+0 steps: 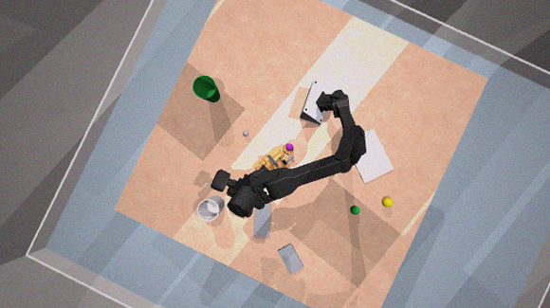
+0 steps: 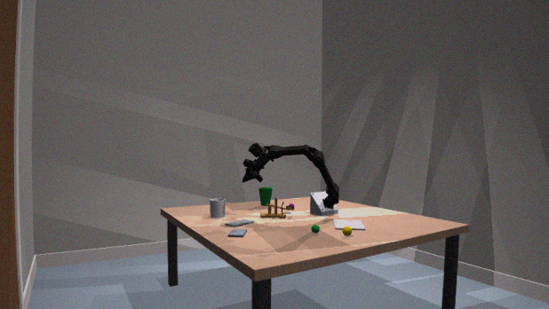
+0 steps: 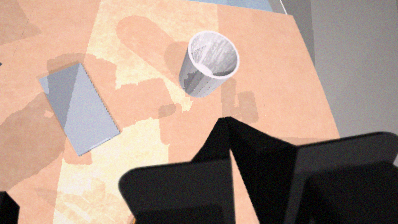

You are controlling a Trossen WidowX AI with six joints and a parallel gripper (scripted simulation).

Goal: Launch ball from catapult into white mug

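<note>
Right now my gripper tip is 27 cm past the purple ball, 9 cm to the right of it and 14 cm above it. The rest, counted from my gripper tip: small grey ball 22 cm behind, 11 cm to the right, 19 cm below; then white mug 13 cm ahead, 6 cm to the right, 17 cm below; then orange catapult 20 cm behind, 9 cm to the left, 15 cm below.
</note>
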